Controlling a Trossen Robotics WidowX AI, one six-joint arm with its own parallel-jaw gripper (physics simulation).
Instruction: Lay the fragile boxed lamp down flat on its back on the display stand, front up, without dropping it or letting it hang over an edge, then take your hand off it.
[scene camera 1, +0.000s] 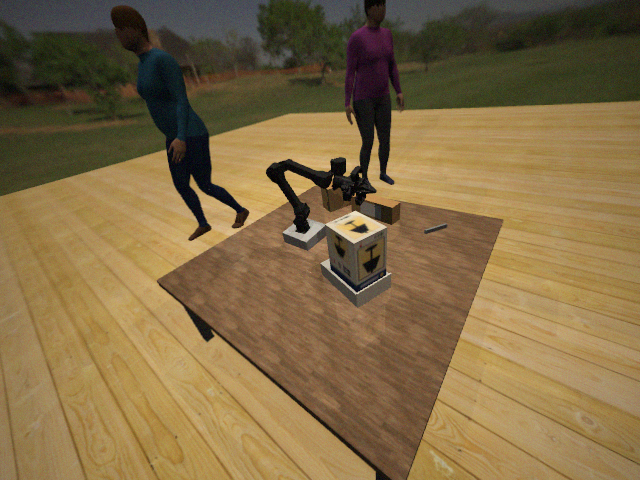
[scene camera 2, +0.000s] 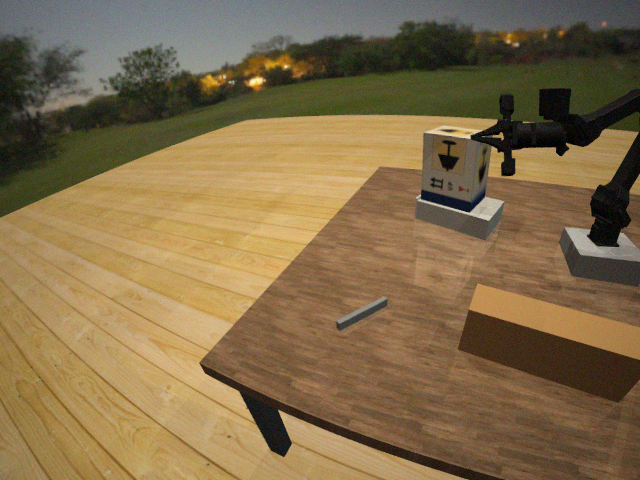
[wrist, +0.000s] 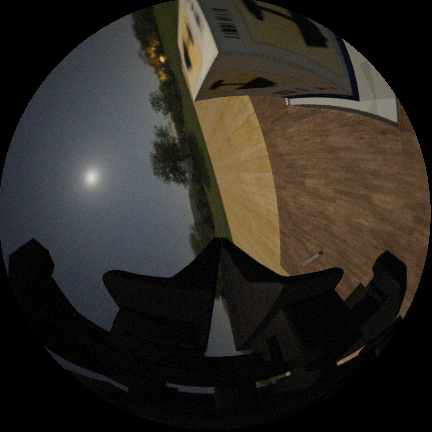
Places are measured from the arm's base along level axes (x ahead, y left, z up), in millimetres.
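Where they show: gripper, fingertip midpoint: (scene camera 1: 376, 191) (scene camera 2: 470, 137) (wrist: 218, 242); arm's base, link origin: (scene camera 1: 302, 229) (scene camera 2: 602, 241).
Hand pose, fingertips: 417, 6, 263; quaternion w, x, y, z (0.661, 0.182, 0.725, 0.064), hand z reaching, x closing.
Each offset is from my fingertips to the centre of the thing, as dx, dy, dz. Level surfaces: height alone.
The boxed lamp (scene camera 1: 356, 250) (scene camera 2: 448, 170) (wrist: 280, 45) is a white box with yellow lamp pictures and a dark blue band at its foot. It stands upright on the display stand (scene camera 1: 374, 292) (scene camera 2: 450, 220) (wrist: 375, 95), a low, light grey block. My gripper (scene camera 1: 374, 190) (scene camera 2: 472, 136) (wrist: 218, 242) is shut and empty, fingers together, pointing level at about the height of the box's top. Its tips overlap the box's upper edge in scene camera 2, but the wrist view shows them apart from the box. The box's top end is cut off in the wrist view.
A long brown block @(-134, +364, -274) (scene camera 1: 390, 210) (scene camera 2: 542, 343) lies on the table @(dz -328) (scene camera 1: 289, 310) (scene camera 2: 310, 361), with another brown box @(-393, +455, -249) (scene camera 1: 332, 200) behind the arm. A small grey bar @(+225, +293, -318) (scene camera 1: 435, 228) (scene camera 2: 361, 313) (wrist: 313, 258) lies near one edge. Two people stand beyond the table.
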